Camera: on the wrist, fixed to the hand. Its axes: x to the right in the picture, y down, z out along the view.
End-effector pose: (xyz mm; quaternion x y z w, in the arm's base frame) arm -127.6 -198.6 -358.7 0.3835 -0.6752 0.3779 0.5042
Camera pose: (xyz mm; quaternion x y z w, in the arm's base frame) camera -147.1 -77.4 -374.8 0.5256 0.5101 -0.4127 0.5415
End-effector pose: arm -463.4 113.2 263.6 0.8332 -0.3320 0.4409 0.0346
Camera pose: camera -585.3 107.5 285.1 0.1801 0.8077 0.1674 0.5358
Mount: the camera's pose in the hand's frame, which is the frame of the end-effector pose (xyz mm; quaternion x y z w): -28.4 70.5 -97.8 0.0285 -0.2659 0.9632 0.0258
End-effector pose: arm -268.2 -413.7 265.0 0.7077 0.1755 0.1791 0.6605
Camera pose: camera -339.7 -346.8 340.9 -0.2538 0.8477 -0.4477 0.1290
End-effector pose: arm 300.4 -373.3 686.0 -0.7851 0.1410 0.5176 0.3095
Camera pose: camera 321.1 -492.1 714.2 -0.2620 -0.6923 -0.5162 0.4307
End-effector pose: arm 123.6 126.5 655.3 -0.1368 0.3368 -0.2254 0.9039
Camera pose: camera 61.2 192.0 570.7 0.2867 -0.1063 0.8916 0.3339
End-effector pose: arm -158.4 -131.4 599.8 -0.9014 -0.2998 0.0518 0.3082
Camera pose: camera -118.5 -243.4 634.5 0.2895 -0.7800 -0.5464 0.0960
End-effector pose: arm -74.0 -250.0 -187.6 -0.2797 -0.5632 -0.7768 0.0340
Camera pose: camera -62.9 -370.5 -161.1 -0.7553 0.2237 0.1031 0.6073
